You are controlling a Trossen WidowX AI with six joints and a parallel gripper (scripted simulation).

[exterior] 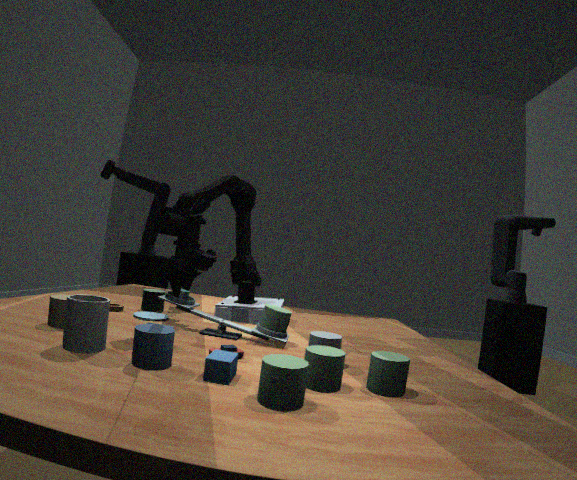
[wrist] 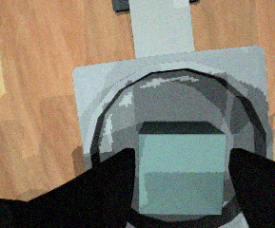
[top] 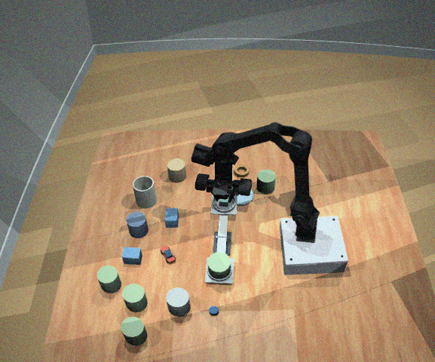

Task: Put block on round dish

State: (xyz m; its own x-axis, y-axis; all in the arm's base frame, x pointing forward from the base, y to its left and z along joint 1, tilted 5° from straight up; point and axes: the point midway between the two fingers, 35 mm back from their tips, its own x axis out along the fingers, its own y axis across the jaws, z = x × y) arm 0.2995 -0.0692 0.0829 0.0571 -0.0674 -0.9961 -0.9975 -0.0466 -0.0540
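My gripper tip is now 120 mm to the left of the round dish, 80 mm above it and 40 mm past it. The rest, counted from my gripper tip: pale green block right at my gripper tip; balance 120 mm to the left, 60 mm below, 20 mm behind; balance beam 120 mm to the left, 40 mm below, 20 mm behind.
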